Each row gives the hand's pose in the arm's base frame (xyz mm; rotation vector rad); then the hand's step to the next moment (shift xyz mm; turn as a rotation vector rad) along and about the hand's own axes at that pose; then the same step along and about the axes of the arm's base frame.
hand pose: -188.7 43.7 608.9 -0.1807 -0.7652 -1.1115
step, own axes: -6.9 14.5 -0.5 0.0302 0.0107 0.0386
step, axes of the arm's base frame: 11.1 11.5 -1.4 -0.0020 0.0016 0.0501
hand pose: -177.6 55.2 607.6 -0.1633 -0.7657 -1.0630
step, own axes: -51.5 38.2 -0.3 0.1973 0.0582 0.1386
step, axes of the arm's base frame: 18.6 56.4 -24.2 0.0322 -0.0488 0.2410
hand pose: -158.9 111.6 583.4 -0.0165 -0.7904 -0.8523
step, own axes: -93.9 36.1 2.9 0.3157 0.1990 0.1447
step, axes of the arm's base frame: -14.6 87.9 -46.7 0.1711 -0.0307 0.3606
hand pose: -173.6 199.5 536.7 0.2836 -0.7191 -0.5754
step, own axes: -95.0 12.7 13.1 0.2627 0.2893 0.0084
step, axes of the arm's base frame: -61.7 65.2 -36.1 0.2685 0.0802 0.2725
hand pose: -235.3 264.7 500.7 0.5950 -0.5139 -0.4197
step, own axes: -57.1 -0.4 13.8 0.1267 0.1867 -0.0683
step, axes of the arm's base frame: -53.2 23.0 -9.4 0.1809 0.1044 0.1093
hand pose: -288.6 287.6 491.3 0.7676 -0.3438 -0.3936
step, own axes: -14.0 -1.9 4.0 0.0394 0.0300 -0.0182
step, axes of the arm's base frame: -14.4 2.8 -0.9 0.0488 0.0123 0.0157
